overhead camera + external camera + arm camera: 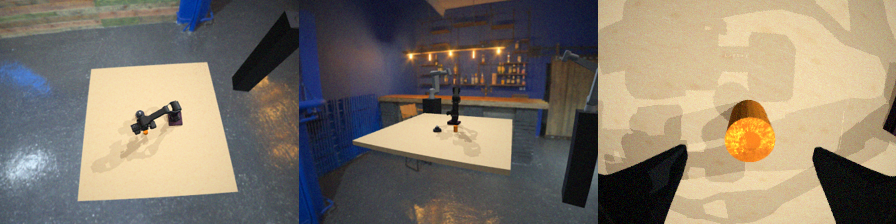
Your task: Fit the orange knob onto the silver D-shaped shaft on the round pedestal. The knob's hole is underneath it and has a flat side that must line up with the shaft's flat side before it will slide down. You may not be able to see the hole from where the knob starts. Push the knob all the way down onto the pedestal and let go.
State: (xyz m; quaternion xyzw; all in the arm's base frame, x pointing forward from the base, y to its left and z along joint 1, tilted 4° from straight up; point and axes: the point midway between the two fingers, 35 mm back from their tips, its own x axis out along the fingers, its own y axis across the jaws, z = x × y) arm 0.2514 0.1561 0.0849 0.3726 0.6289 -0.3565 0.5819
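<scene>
Right now my gripper tip is 40 mm above the orange knob. The rest, counted from my gripper tip: round dark pedestal: 80 mm ahead, 170 mm to the right, 50 mm below.
</scene>
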